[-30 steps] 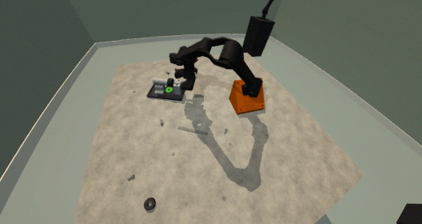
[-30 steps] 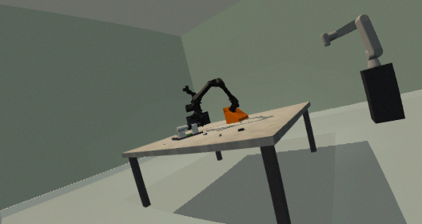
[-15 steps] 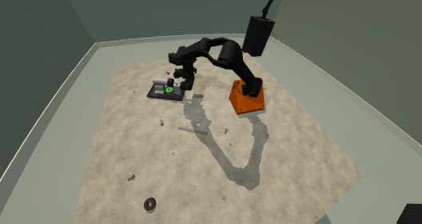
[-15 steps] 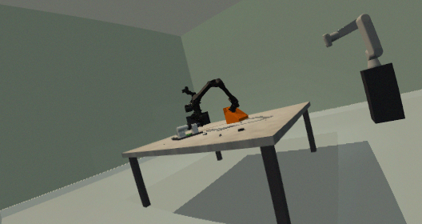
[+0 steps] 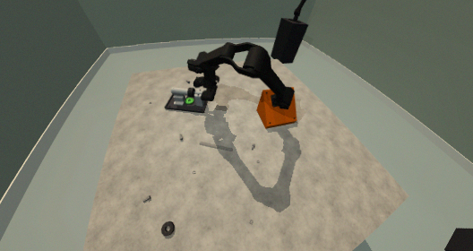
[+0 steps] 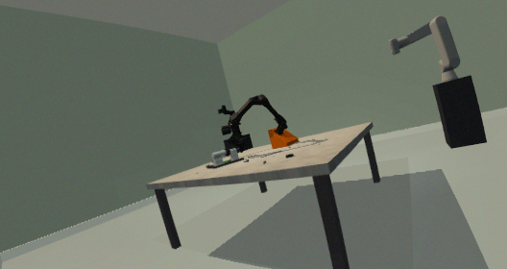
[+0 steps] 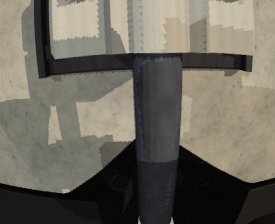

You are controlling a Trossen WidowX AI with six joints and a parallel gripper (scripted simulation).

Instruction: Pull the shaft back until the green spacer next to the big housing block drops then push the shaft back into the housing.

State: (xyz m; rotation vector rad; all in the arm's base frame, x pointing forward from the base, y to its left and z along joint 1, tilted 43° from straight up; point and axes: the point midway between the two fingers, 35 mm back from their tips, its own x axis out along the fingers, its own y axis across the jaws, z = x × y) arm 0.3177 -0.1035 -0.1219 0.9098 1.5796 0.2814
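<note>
The dark grey shaft is 70 mm ahead of my gripper tip, 30 mm to the right of it and 30 mm above it. The rest, counted from my gripper tip: green spacer 130 mm ahead, 50 mm to the right, 30 mm below.
</note>
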